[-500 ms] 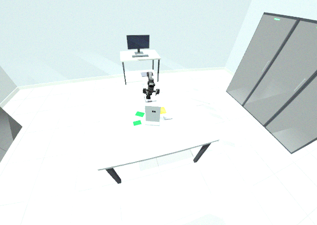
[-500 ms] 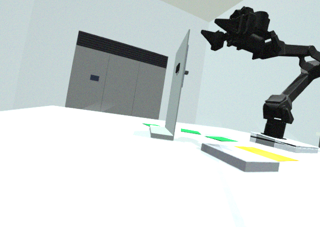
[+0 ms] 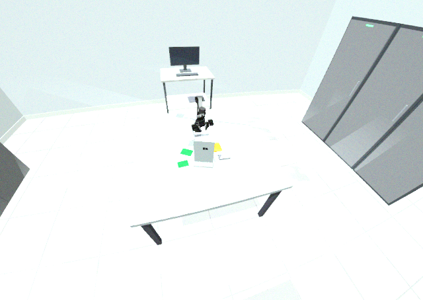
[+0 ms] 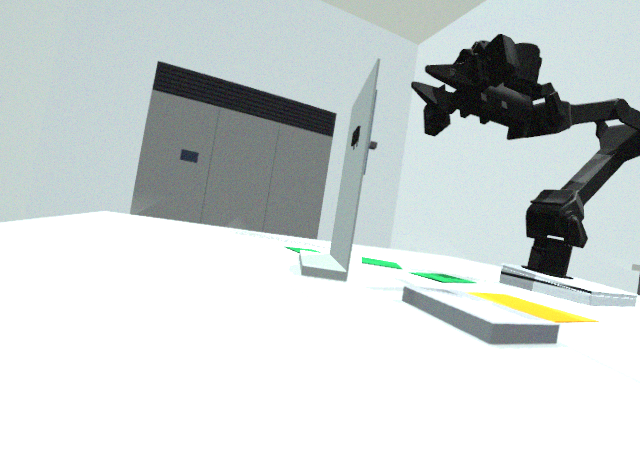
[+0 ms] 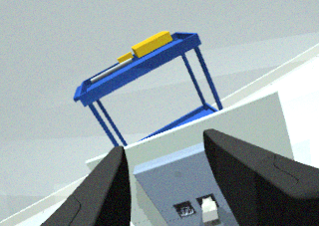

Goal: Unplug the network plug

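Right now the network plug is 12 cm below my gripper tip and 7 cm ahead of it. The rest, counted from my gripper tip: flat grey slab: 30 cm below, 20 cm to the left, 2 cm ahead; then upright grey panel: 19 cm below, 9 cm ahead, 1 cm to the left; then orange marked square: 30 cm below, 13 cm to the left, 11 cm behind.
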